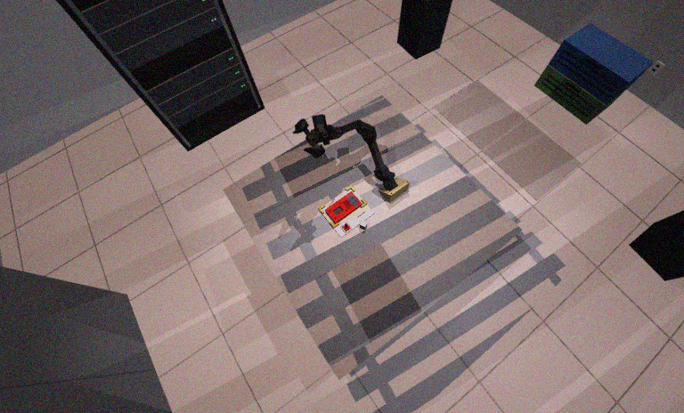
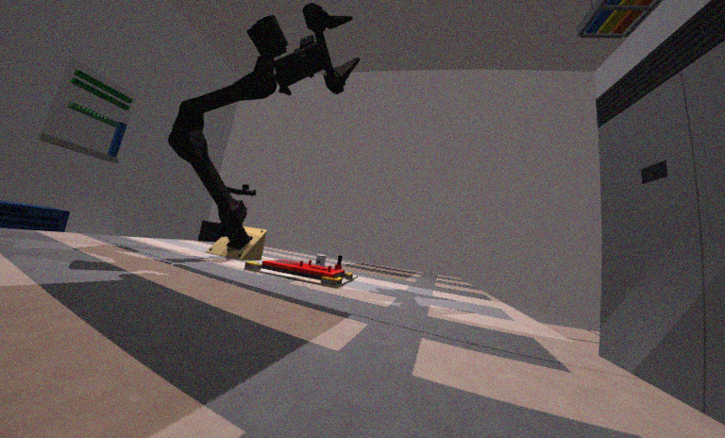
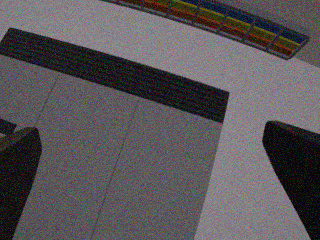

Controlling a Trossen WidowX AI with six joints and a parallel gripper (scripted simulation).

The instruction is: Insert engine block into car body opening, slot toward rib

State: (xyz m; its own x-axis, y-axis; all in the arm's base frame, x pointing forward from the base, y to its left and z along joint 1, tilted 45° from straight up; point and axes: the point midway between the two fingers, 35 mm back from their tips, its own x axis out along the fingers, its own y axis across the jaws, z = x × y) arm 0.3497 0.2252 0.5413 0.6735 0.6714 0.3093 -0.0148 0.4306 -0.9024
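Right now my gripper tip is 140 mm past the engine block, 310 mm to the right of it and 570 mm above it.
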